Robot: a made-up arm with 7 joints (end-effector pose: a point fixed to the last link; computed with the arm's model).
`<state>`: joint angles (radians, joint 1 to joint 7).
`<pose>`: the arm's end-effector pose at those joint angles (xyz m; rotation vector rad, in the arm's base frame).
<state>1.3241 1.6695 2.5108 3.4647 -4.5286 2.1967 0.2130</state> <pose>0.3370 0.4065 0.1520 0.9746 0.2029 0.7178</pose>
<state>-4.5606 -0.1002 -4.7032 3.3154 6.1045 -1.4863 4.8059</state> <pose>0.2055 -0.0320 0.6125 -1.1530 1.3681 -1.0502</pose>
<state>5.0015 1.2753 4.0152 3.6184 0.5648 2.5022 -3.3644</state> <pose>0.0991 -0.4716 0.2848 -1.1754 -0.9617 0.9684</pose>
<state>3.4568 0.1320 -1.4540 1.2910 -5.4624 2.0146 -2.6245</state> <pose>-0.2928 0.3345 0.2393 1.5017 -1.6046 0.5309</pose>
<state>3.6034 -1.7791 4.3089 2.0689 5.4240 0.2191 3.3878</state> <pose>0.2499 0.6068 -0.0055 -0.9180 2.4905 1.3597</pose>
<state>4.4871 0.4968 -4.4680 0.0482 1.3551 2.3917 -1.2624</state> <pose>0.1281 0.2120 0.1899 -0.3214 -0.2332 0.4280</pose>
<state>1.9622 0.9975 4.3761 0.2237 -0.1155 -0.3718 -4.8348</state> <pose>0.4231 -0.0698 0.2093 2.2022 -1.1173 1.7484</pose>
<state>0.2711 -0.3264 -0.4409 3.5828 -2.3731 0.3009 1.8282</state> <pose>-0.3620 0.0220 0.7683 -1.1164 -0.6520 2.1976</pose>
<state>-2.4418 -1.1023 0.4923 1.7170 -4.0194 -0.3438 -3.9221</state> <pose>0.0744 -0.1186 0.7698 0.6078 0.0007 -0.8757</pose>
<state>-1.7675 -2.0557 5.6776 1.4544 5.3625 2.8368 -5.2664</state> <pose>-0.2238 0.2647 0.3301 0.6281 2.5729 -0.7101</pose>
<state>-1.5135 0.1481 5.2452 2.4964 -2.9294 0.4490 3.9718</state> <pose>-0.2731 -0.2846 0.8092 -0.0270 -0.3117 1.5745</pose>
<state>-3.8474 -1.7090 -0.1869 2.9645 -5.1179 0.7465 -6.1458</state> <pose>0.5412 -0.4575 0.2106 1.1145 0.3022 -0.0557</pose>
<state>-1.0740 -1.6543 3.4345 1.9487 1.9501 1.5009 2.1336</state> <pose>-0.4194 0.2643 -0.2081 0.7629 -1.0768 -0.9411</pose>
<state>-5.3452 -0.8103 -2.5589 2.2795 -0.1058 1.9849 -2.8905</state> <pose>-0.1303 -0.5412 0.2192 -2.4479 -1.6403 -0.7657</pose>
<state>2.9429 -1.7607 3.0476 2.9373 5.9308 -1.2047 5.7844</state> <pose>0.5303 -0.0393 0.2240 0.8600 0.7175 2.2354</pose>
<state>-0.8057 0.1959 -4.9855 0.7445 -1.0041 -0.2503 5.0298</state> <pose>0.3639 0.3371 0.1690 0.5024 2.4670 1.1120</pose>
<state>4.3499 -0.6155 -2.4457 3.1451 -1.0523 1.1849 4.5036</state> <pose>0.1962 0.4014 0.7394 0.2871 1.9933 1.4082</pose>
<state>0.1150 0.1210 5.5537 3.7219 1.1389 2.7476 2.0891</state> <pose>0.0463 0.1721 0.6114 -1.9872 1.7465 -0.8112</pose>
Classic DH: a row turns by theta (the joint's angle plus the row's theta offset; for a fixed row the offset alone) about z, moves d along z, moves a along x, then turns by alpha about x. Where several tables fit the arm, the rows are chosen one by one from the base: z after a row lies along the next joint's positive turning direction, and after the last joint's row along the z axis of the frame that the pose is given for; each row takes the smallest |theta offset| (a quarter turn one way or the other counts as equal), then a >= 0, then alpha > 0; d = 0 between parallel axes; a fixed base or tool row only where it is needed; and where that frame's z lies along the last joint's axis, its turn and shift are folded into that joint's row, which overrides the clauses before.
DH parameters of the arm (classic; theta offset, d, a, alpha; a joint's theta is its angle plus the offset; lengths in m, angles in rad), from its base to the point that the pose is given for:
joint 1: 0 0.225 0 -1.5708
joint 2: 0 0 0 1.5708
joint 3: 0 0.178 0.063 1.5708
joint 4: 0 0 0.079 1.5708
joint 5: 0 0.35 0 1.5708
joint 6: 0 0 0.106 -1.5708
joint 7: 0 0.135 0 0

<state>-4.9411 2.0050 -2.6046 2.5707 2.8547 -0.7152 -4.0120</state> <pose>0.2528 0.5015 0.3201 -0.5449 0.5974 0.2704</pose>
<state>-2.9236 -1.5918 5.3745 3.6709 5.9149 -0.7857 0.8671</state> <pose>0.4298 -0.2096 0.0629 0.2775 2.1457 -1.1697</pose>
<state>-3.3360 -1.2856 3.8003 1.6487 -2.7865 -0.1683 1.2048</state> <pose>0.3416 0.2990 -0.1023 -1.9480 -1.8586 -0.9467</pose>
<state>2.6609 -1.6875 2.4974 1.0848 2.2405 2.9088 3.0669</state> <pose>0.0881 -0.1906 -0.1430 -1.5247 -0.2808 -2.5168</pose>
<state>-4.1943 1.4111 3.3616 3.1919 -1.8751 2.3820 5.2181</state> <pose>-0.3993 0.3446 0.2588 0.7807 -1.7406 1.3129</pose>
